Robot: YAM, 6 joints.
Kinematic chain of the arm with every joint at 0, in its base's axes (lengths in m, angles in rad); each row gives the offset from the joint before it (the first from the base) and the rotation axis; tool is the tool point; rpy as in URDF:
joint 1: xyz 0 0 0.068 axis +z
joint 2: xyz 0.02 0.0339 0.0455 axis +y
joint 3: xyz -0.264 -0.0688 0 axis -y
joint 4: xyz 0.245 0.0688 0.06 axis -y
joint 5: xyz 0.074 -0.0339 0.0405 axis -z
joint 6: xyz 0.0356 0 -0.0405 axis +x
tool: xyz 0 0 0 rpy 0 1.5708 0
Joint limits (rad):
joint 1: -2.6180..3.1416
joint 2: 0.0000..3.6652
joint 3: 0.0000..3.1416
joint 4: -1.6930..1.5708
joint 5: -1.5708..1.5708
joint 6: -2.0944..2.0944
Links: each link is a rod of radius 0.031 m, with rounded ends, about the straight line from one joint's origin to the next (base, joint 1, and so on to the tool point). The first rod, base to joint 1, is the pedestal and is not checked.
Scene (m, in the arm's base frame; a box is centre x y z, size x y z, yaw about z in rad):
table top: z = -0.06
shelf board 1: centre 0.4 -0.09 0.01 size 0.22 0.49 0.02 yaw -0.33
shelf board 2: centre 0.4 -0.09 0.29 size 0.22 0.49 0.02 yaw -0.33
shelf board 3: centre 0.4 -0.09 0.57 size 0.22 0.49 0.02 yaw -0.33
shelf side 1: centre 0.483 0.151 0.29 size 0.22 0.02 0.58 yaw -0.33
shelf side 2: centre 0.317 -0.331 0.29 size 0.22 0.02 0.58 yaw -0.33
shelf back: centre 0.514 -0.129 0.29 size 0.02 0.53 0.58 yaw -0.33
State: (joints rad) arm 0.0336 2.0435 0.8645 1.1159 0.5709 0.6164
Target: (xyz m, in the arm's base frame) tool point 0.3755 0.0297 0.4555
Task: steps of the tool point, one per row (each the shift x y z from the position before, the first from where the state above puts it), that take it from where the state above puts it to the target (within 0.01 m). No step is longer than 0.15 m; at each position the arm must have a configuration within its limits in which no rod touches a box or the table.
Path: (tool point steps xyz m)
1: -0.0321 0.0872 -0.0107
2: -0.0506 0.0713 -0.0100
3: -0.0634 0.0518 -0.0093
4: -0.0695 0.0305 -0.0085
5: 0.0704 -0.0152 0.1097
6: 0.0305 -0.0621 0.1256
7: -0.0332 -0.0833 0.1202
8: 0.0652 -0.0149 0.0059
9: 0.0648 -0.0296 -0.0059

